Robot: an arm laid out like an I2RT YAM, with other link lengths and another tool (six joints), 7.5 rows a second.
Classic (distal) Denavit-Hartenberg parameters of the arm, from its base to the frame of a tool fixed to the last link. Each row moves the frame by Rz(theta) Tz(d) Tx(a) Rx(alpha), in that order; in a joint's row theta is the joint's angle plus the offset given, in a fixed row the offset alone. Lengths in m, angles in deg.
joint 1: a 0.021  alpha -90  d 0.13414  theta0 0
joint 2: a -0.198  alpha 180  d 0  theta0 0
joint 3: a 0.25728  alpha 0  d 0  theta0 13.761
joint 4: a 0.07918  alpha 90  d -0.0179  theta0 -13.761
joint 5: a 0  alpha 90  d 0.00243  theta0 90
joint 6: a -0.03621  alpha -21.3  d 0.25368  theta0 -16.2
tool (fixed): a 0  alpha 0  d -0.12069  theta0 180
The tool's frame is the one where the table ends.
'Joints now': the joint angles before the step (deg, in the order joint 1, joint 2, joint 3, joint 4, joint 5, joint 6). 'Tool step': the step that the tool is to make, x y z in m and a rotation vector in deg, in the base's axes. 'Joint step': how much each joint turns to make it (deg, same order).
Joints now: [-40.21, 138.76, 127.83, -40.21, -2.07, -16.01]
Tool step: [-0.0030, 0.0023, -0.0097, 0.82, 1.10, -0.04]
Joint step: [0.00, -0.08, -1.48, 0.03, 0.09, -0.02]
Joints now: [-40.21, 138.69, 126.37, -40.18, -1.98, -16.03]
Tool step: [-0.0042, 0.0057, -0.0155, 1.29, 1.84, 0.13]
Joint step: [0.22, -0.10, -2.32, -0.01, 0.21, -0.05]
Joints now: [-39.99, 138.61, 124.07, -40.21, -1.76, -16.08]
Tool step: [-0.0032, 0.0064, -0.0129, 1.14, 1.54, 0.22]
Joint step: [0.33, -0.10, -2.00, -0.02, 0.15, 0.03]
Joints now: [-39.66, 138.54, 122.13, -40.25, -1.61, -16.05]
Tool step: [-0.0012, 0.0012, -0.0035, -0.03, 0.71, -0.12]
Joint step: [0.15, -0.02, -0.44, -0.11, 0.55, -0.03]
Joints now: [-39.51, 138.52, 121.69, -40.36, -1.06, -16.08]
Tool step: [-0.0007, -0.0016, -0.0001, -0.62, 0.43, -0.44]
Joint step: [0.05, -0.06, 0.01, -0.01, 0.90, 0.01]
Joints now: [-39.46, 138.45, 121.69, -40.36, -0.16, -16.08]
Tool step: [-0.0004, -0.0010, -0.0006, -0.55, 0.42, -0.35]
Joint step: [0.10, -0.02, -0.03, 0.04, 0.83, 0.01]
